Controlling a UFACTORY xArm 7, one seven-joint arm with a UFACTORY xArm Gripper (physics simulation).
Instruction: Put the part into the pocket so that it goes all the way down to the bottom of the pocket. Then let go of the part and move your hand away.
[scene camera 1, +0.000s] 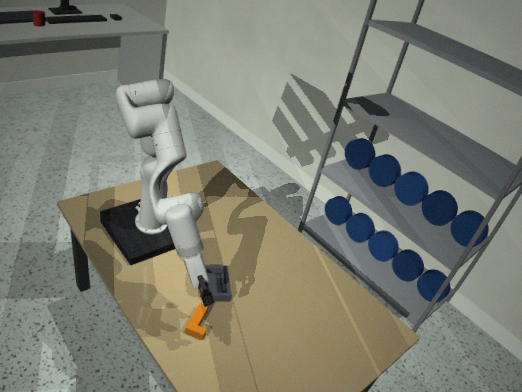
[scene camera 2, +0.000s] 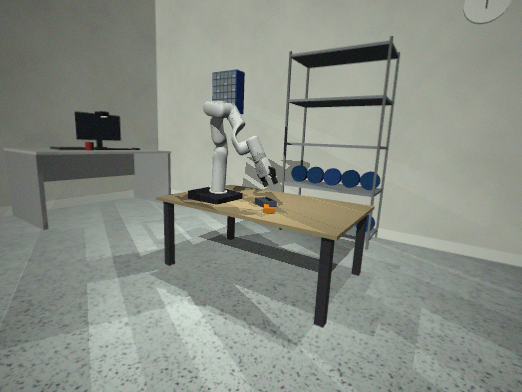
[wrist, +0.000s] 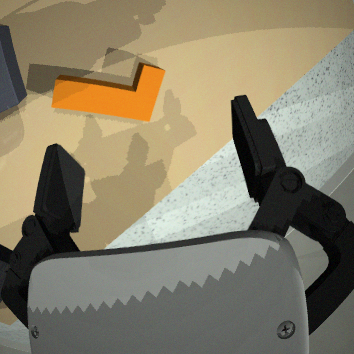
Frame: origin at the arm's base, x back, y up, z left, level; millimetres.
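Seen in the pictures: gripper, fingertip midpoint: (scene camera 1: 206, 295) (scene camera 2: 271, 184) (wrist: 144, 135); arm's base at its link origin: (scene camera 1: 151, 222) (scene camera 2: 218, 191).
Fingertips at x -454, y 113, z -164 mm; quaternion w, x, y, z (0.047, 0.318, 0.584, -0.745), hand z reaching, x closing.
Offsets run from my fingertips to a thing's top centre. "spot": to the spot under its first point. Level surfaces: height alone.
The orange L-shaped part @[dx +10, dy -130, dz +9 mm] (scene camera 1: 197, 320) (scene camera 2: 269, 210) (wrist: 102, 99) lies flat on the wooden table, apart from the grey-blue block with the pocket (scene camera 1: 222, 296) (scene camera 2: 265, 202). In the wrist view a corner of that block @[spot: dx +53, dy -127, dz +103 mm] (wrist: 11, 80) shows at the left edge. In scene camera 1 the arm partly covers the block, and the pocket's inside shows only in part. My gripper (scene camera 1: 207, 301) (scene camera 2: 270, 184) (wrist: 144, 135) is open and empty. It hangs above the table, tilted, near the part and the block. In the wrist view the part shows beyond the fingertips, towards the left finger's side.
The arm stands on a black base plate (scene camera 1: 120, 239) (scene camera 2: 215, 198) on the wooden table @[dy -160 mm] (scene camera 1: 295, 300) (scene camera 2: 320, 215). A shelf rack (scene camera 1: 322, 175) (scene camera 2: 286, 120) with blue discs stands behind the table. A desk (scene camera 1: 142, 37) (scene camera 2: 135, 151) stands farther off.
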